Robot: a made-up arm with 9 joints. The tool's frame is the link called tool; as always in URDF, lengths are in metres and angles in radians.
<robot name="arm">
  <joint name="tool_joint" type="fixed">
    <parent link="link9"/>
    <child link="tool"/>
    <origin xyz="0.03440 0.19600 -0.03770" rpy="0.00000 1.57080 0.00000"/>
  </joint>
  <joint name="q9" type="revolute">
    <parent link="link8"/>
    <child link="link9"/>
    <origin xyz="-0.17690 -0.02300 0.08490" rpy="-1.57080 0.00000 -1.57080"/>
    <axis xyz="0 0 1"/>
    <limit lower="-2.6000" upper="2.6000" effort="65" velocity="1"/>
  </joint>
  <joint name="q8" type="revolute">
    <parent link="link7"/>
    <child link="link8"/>
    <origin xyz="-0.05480 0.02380 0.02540" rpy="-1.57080 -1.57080 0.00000"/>
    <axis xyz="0 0 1"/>
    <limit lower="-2.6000" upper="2.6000" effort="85" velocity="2.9"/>
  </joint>
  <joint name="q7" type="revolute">
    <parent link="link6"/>
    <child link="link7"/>
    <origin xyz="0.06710 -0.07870 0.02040" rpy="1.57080 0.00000 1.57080"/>
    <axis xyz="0 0 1"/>
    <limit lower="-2.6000" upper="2.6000" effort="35" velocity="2.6"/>
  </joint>
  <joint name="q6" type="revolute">
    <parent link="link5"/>
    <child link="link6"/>
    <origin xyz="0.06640 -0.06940 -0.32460" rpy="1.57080 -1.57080 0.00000"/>
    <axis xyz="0 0 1"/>
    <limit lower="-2.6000" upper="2.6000" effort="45" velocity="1.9"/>
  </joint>
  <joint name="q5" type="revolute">
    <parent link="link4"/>
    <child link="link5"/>
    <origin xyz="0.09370 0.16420 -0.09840" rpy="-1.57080 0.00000 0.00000"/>
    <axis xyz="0 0 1"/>
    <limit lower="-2.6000" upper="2.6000" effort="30" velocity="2"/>
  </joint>
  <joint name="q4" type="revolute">
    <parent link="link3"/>
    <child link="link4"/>
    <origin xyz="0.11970 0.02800 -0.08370" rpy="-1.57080 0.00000 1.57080"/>
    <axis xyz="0 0 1"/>
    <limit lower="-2.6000" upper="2.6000" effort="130" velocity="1.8"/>
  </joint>
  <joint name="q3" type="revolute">
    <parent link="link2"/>
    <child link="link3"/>
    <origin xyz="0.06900 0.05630 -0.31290" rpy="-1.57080 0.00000 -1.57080"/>
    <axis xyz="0 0 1"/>
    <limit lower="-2.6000" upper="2.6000" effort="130" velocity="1.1"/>
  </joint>
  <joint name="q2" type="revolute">
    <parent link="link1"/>
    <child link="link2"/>
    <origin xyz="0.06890 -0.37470 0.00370" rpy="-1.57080 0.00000 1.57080"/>
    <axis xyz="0 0 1"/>
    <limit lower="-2.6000" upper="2.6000" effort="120" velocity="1"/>
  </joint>
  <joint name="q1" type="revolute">
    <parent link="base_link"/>
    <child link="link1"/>
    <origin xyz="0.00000 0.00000 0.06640" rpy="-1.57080 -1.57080 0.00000"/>
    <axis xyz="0 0 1"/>
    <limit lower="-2.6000" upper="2.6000" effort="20" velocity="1"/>
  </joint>
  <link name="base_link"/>
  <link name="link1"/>
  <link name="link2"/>
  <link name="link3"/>
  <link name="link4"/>
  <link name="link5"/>
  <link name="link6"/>
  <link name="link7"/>
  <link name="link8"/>
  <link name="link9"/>
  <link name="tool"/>
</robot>
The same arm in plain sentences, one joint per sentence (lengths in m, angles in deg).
The arm has nine revolute joints in a row. What follows holds with every joint at zero, and every direction is one of the base frame's. Joint 1 sits 0.0664 m along +z from the base frame's origin and rotates about +y, from -148.97 to 148.97 deg. Joint 2 sits 0.3747 m along -x and 0.0037 m along +y and 0.0689 m along +z from joint 1 and rotates about -z, from -148.97 to 148.97 deg. Joint 3 sits 0.069 m along +x and 0.0563 m along -y and 0.3129 m along +z from joint 2 and rotates about +x, from -148.97 to 148.97 deg. Joint 4 sits 0.0837 m along -x and 0.1197 m along +y and 0.028 m along +z from joint 3 and rotates about -y, from -148.97 to 148.97 deg. Joint 5 sits 0.1642 m along -x and 0.0984 m along +y and 0.0937 m along +z from joint 4 and rotates about -x, from -148.97 to 148.97 deg. Joint 6 sits 0.3246 m along +x and 0.0694 m along -y and 0.0664 m along +z from joint 5 and rotates about -y, from -148.97 to 148.97 deg. Joint 7 sits 0.0671 m along -x and 0.0204 m along -y and 0.0787 m along +z from joint 6 and rotates about -x, from -148.97 to 148.97 deg. Joint 8 sits 0.0254 m along -x and 0.0238 m along -y and 0.0548 m along +z from joint 7 and rotates about -y, from -148.97 to 148.97 deg. Joint 9 sits 0.1769 m along +x and 0.0849 m along -y and 0.023 m along +z from joint 8 and rotates about -x, from -148.97 to 148.97 deg. The tool frame, which is the frame that the pose is given for, sits 0.0377 m along +x and 0.196 m along +y and 0.0344 m along +z from joint 9; its axes are the base frame's turned by roll 0, pitch 0 and yaw 0 deg (as in URDF: about the fixed x, then y, then z).
